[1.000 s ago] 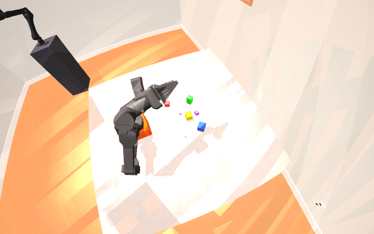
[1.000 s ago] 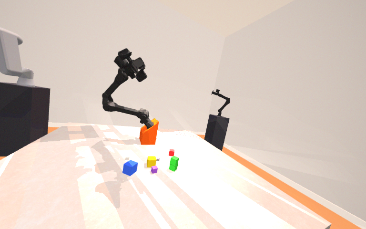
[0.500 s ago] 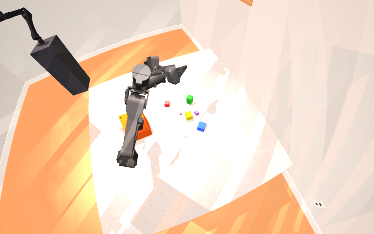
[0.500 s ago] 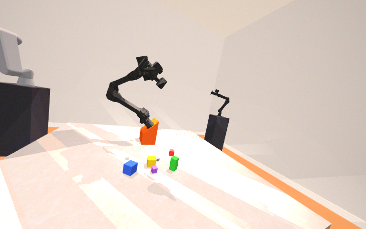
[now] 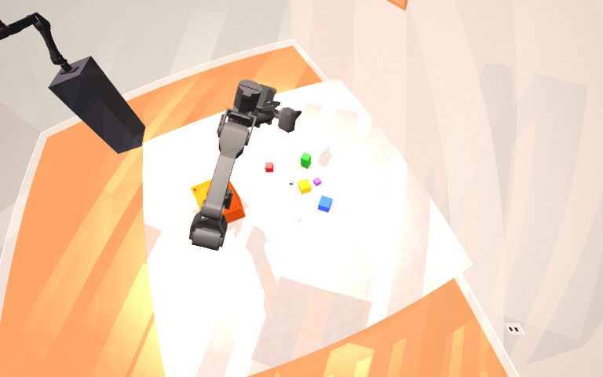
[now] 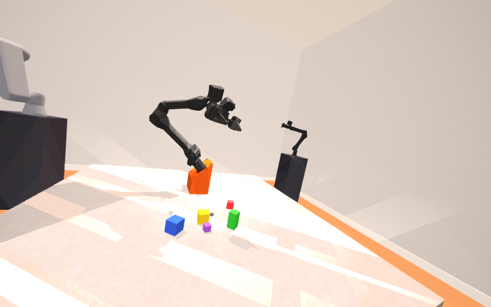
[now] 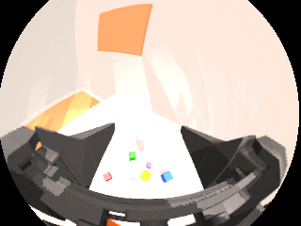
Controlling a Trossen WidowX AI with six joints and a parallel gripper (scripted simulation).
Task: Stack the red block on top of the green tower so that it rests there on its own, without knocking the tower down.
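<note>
Now: gripper tip 400 mm above the red block, 110 mm past it and 80 mm to the right of it. Round my gripper tip: blue cube: 390 mm below, 180 mm to the right, 70 mm ahead; small purple cube: 400 mm below, 80 mm ahead, 60 mm to the right; yellow cube: 390 mm below, 70 mm to the right, 10 mm ahead.
</note>
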